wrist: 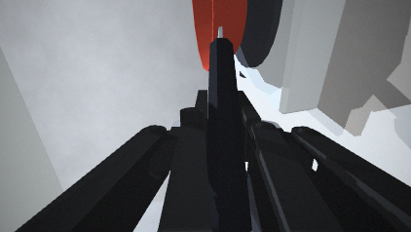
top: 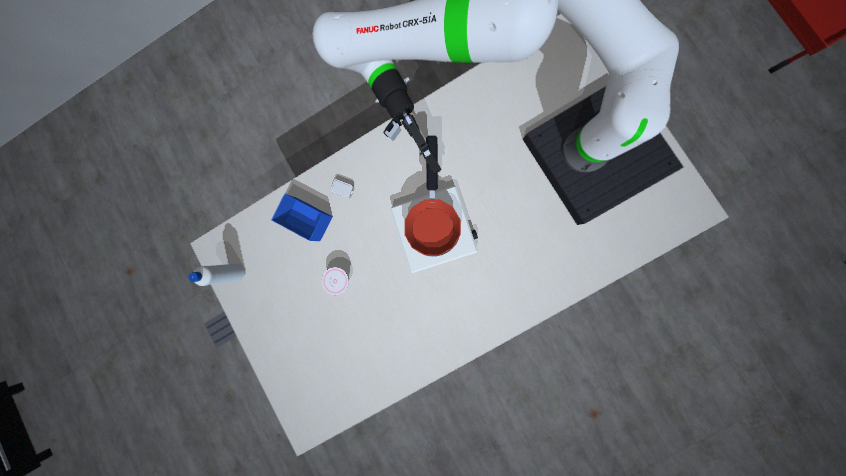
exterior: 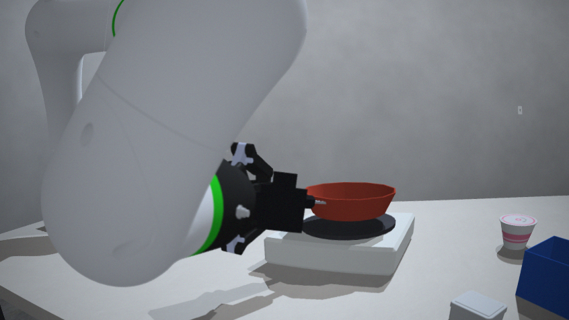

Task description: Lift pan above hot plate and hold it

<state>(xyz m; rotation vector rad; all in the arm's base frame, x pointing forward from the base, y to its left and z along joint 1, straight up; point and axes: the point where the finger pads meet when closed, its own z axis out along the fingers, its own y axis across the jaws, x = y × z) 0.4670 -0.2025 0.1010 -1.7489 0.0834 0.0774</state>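
My hand is 70 mm short of the red pan, 120 mm to the right of it and 30 mm above it. Round my hand: small white box (310 mm ahead, 130 mm to the right, 130 mm below); blue bin (490 mm ahead, 110 mm to the right, 130 mm below); white hot plate (80 mm ahead, 180 mm to the left, 110 mm below).
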